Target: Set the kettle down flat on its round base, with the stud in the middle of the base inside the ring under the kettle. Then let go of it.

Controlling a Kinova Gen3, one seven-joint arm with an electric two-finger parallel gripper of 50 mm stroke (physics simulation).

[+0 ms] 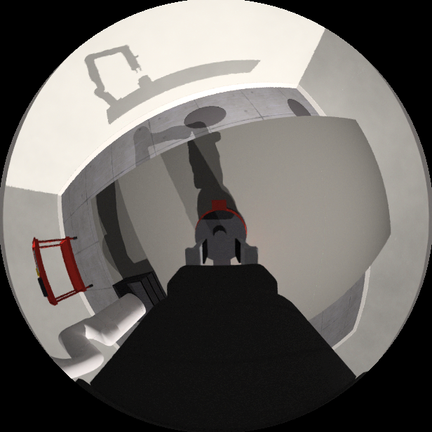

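The kettle (232, 231) stands upright below my gripper, a grey round body with a small dark knob (219, 230) on top. The round base shows as a thin red rim around the far side of the kettle, with a red square tab (219, 204) beyond it. The kettle hides most of the base, its stud and the ring under the kettle, so I cannot tell how they fit. My gripper (220, 246) is open above the kettle, its two fingers apart with nothing held between them, a little nearer than the knob.
The grey table top (310, 200) carries dark shadows of the arm. A black box-like stand (137, 287) and a white arm link (117, 317) are at the lower left. A red frame (74, 265) is at the far left. Pale walls surround the floor.
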